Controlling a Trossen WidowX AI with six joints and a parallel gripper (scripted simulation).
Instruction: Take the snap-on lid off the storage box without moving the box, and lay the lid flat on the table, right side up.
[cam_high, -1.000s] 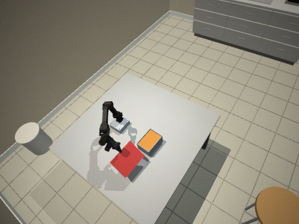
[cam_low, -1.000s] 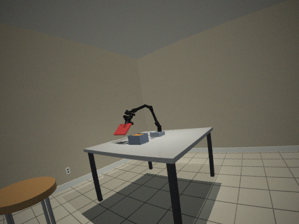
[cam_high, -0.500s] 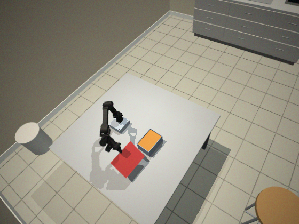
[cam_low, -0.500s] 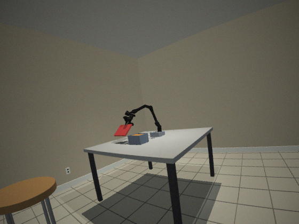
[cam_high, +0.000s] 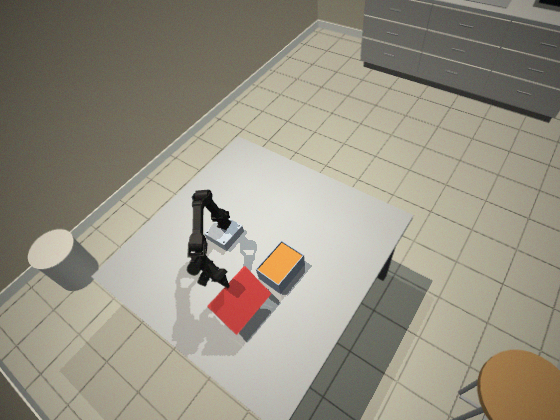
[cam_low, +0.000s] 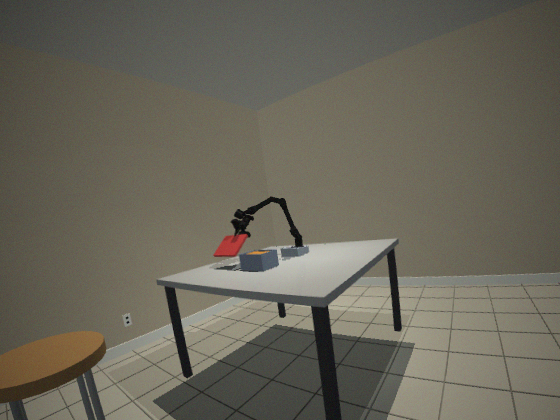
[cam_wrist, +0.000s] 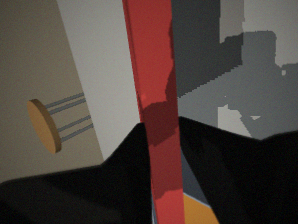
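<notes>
The red lid is 60 mm ahead of my gripper tip, 50 mm below it and 20 mm to the right of it. Round my gripper tip: storage box: 250 mm to the left, 150 mm below, 140 mm ahead.
</notes>
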